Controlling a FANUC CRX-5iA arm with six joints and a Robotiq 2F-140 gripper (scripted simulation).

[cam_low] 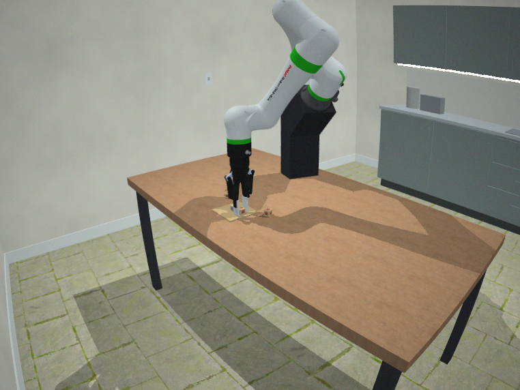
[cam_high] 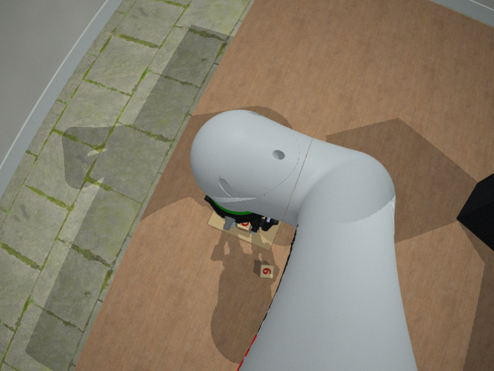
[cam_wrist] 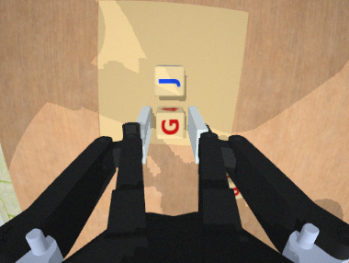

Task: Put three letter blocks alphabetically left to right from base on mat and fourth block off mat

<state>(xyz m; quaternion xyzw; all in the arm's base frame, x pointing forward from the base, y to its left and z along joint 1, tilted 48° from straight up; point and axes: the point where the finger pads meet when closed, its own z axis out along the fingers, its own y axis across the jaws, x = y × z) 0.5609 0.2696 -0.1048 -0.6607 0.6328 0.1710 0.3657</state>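
The red g block lies 2 cm below my hand. Also, from my hand: tan mat: 4 cm to the right, 4 cm below, 1 cm ahead; then blue j block: 4 cm to the right, 2 cm below, 1 cm ahead; then red 9 block: 8 cm behind, 7 cm to the left, 3 cm below.
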